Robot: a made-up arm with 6 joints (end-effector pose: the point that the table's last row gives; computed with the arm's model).
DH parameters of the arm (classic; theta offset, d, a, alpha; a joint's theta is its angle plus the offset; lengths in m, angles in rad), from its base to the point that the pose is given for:
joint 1: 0 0.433 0.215 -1.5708
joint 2: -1.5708 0 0.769 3.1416
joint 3: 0 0 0.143 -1.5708
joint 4: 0 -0.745 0 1.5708
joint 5: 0 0 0 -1.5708
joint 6: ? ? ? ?
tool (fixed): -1.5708 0 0 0
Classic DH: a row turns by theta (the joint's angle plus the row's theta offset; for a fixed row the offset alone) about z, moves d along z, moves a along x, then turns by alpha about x.
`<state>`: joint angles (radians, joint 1 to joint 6).
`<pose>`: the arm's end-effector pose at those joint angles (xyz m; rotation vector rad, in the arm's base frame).
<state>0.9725 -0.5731 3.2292 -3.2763 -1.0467 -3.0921</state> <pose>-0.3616 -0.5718 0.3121 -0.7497 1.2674 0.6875</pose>
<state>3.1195 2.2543 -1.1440 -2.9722 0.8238 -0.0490</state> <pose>0.0409 0.0238 0.1726 -0.1385 -1.0740 0.0562</pose>
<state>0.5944 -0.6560 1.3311 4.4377 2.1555 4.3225</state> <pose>-0.4073 -0.4690 1.5833 -0.6108 0.5708 -0.2986</pose>
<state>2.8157 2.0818 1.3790 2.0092 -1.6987 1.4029</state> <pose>-1.4409 0.6765 -0.2348 2.2466 1.7418 0.9744</pose>
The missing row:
joint 6: 1.5708 -0.2 0 1.5708
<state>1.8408 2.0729 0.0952 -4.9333 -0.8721 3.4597</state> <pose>-0.0277 0.6604 -0.7827 -0.7015 0.6063 0.0038</pose>
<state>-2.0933 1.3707 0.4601 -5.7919 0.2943 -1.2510</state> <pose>-0.8228 -1.4836 -0.0347 1.1889 -0.4291 -1.9920</pose>
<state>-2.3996 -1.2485 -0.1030 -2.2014 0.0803 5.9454</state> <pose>0.1729 0.1761 1.5919 0.3054 -1.9691 -0.1007</pose>
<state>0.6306 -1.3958 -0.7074 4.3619 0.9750 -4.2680</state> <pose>0.1442 -0.0872 1.1780 0.2838 -0.1768 -0.2483</pose>
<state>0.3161 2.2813 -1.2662 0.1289 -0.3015 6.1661</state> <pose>-0.0881 -0.0369 0.2238 0.4272 -2.4021 0.1170</pose>
